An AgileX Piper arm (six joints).
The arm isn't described. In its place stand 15 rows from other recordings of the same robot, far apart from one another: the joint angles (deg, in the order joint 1, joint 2, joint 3, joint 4, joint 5, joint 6), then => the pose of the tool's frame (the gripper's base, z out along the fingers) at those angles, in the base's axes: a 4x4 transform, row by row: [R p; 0 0 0 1], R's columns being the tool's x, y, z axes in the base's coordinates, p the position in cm.
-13.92, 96.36, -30.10, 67.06, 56.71, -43.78 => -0.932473, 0.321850, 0.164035, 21.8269; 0.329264, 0.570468, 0.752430, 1.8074; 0.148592, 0.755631, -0.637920, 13.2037; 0, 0, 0, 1
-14.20, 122.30, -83.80, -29.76, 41.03, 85.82 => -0.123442, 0.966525, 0.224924, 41.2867; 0.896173, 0.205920, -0.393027, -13.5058; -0.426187, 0.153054, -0.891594, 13.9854; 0, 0, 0, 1
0.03, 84.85, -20.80, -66.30, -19.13, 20.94 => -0.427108, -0.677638, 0.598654, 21.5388; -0.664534, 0.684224, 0.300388, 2.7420; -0.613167, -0.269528, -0.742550, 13.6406; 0, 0, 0, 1
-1.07, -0.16, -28.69, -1.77, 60.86, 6.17 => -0.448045, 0.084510, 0.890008, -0.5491; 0.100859, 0.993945, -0.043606, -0.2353; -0.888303, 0.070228, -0.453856, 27.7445; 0, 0, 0, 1
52.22, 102.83, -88.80, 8.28, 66.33, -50.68 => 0.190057, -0.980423, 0.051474, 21.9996; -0.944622, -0.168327, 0.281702, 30.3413; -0.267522, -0.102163, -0.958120, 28.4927; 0, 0, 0, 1
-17.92, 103.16, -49.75, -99.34, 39.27, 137.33 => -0.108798, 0.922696, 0.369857, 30.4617; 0.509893, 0.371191, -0.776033, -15.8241; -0.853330, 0.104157, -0.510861, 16.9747; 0, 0, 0, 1
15.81, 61.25, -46.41, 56.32, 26.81, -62.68 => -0.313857, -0.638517, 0.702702, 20.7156; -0.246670, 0.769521, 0.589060, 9.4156; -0.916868, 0.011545, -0.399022, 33.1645; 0, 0, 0, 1
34.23, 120.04, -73.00, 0.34, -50.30, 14.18 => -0.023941, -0.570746, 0.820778, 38.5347; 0.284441, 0.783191, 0.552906, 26.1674; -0.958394, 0.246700, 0.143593, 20.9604; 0, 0, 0, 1
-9.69, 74.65, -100.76, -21.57, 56.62, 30.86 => -0.234214, 0.540398, 0.808154, 23.6996; 0.347771, 0.822841, -0.449431, -6.8809; -0.907854, 0.175790, -0.380655, 51.9278; 0, 0, 0, 1
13.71, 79.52, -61.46, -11.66, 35.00, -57.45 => -0.132660, -0.721736, 0.679337, 29.0935; -0.973788, 0.222671, 0.046409, 6.0118; -0.184764, -0.655374, -0.732357, 30.5808; 0, 0, 0, 1
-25.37, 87.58, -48.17, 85.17, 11.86, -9.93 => 0.125245, 0.575135, 0.808414, 29.5792; 0.987633, 0.005178, -0.156695, -11.9638; -0.094307, 0.818042, -0.567374, 23.1571; 0, 0, 0, 1
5.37, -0.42, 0.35, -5.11, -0.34, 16.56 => 0.073234, -0.110855, 0.991135, 5.5498; 0.206273, 0.973998, 0.093697, 0.5265; -0.975750, 0.197583, 0.094196, 21.2159; 0, 0, 0, 1
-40.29, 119.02, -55.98, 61.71, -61.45, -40.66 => -0.206749, 0.977663, -0.037806, 24.2277; 0.188967, 0.001989, -0.981981, -29.7670; -0.959972, -0.210167, -0.185157, 13.3250; 0, 0, 0, 1
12.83, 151.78, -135.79, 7.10, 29.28, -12.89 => -0.592510, -0.338070, 0.731191, 57.1056; -0.254195, 0.939767, 0.228524, 13.5697; -0.764406, -0.050462, -0.642757, 13.7782; 0, 0, 0, 1
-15.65, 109.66, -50.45, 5.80, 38.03, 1.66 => -0.927112, 0.374331, -0.018438, 28.3194; 0.372287, 0.925488, 0.069821, -7.3452; 0.043201, 0.057867, -0.997389, 9.4631; 0, 0, 0, 1
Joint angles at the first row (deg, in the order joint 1, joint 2, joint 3, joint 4, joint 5, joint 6):
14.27 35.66 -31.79 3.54 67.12 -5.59
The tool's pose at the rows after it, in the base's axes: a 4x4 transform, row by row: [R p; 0 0 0 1], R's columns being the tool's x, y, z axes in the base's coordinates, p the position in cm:
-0.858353, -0.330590, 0.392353, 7.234; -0.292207, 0.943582, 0.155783, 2.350; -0.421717, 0.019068, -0.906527, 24.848; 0, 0, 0, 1
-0.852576, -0.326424, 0.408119, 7.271; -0.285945, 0.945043, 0.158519, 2.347; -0.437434, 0.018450, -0.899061, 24.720; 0, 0, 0, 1
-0.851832, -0.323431, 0.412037, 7.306; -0.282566, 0.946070, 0.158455, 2.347; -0.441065, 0.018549, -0.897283, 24.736; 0, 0, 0, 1
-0.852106, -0.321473, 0.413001, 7.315; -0.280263, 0.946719, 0.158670, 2.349; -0.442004, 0.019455, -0.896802, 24.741; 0, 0, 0, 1
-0.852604, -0.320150, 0.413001, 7.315; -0.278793, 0.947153, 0.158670, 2.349; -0.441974, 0.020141, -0.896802, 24.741; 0, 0, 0, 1
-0.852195, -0.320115, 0.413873, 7.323; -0.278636, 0.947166, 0.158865, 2.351; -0.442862, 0.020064, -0.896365, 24.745; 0, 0, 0, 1
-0.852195, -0.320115, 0.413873, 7.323; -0.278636, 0.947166, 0.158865, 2.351; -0.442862, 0.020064, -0.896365, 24.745; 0, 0, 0, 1
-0.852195, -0.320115, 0.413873, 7.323; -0.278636, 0.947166, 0.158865, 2.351; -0.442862, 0.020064, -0.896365, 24.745; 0, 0, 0, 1
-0.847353, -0.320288, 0.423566, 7.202; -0.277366, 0.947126, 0.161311, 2.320; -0.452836, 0.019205, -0.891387, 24.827; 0, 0, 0, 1
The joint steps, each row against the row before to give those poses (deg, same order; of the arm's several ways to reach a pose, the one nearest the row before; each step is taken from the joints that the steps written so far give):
0.01 -1.86 3.72 -0.10 -2.59 0.00
-0.01 -0.35 0.50 -0.04 -1.16 0.21
0.01 -0.01 0.00 -0.06 -0.25 0.21
0.00 0.01 0.00 0.00 -0.06 0.13
0.00 0.00 0.00 0.00 0.00 0.09
0.00 0.00 0.00 0.00 -0.05 0.00
0.00 0.00 0.00 0.00 0.00 0.00
0.00 0.00 0.00 0.00 0.00 0.00
0.00 -0.60 0.00 0.00 -0.05 0.00

